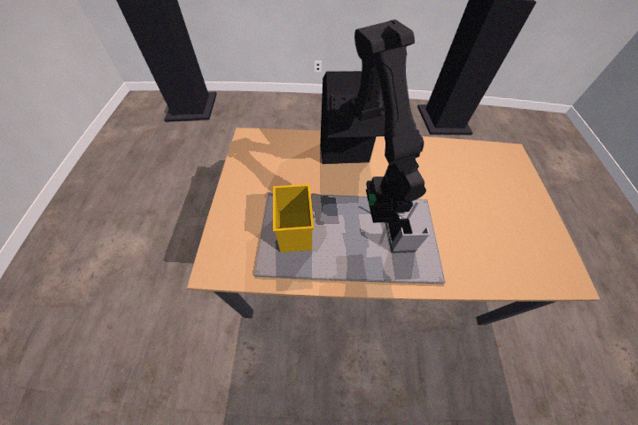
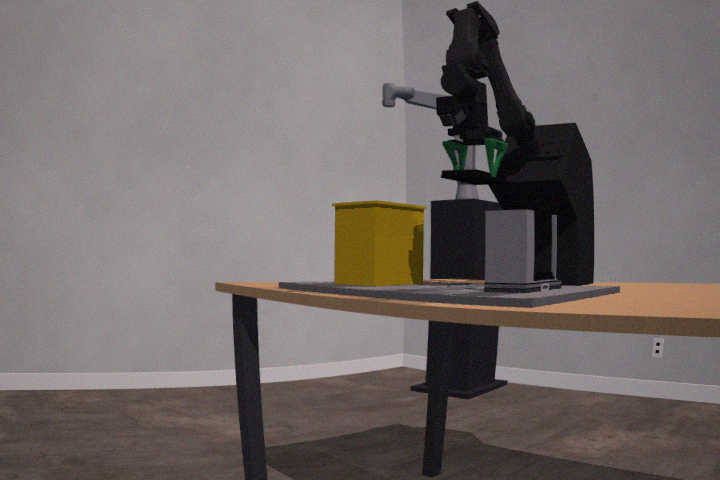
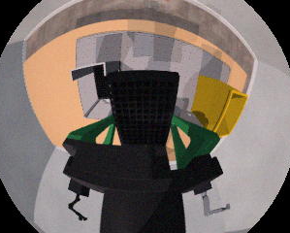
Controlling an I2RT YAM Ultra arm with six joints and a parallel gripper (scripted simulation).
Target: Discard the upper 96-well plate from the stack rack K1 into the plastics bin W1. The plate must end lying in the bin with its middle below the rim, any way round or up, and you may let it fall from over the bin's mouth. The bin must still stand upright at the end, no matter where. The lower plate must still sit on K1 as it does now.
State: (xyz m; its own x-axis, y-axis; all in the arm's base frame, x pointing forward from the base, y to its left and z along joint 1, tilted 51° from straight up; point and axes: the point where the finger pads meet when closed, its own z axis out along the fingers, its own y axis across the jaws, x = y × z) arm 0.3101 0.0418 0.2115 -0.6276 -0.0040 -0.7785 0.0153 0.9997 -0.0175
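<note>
Now: hand 290 mm to the left of the yellow plastics bin W1, 140 mm above it and 30 mm past it.
</note>
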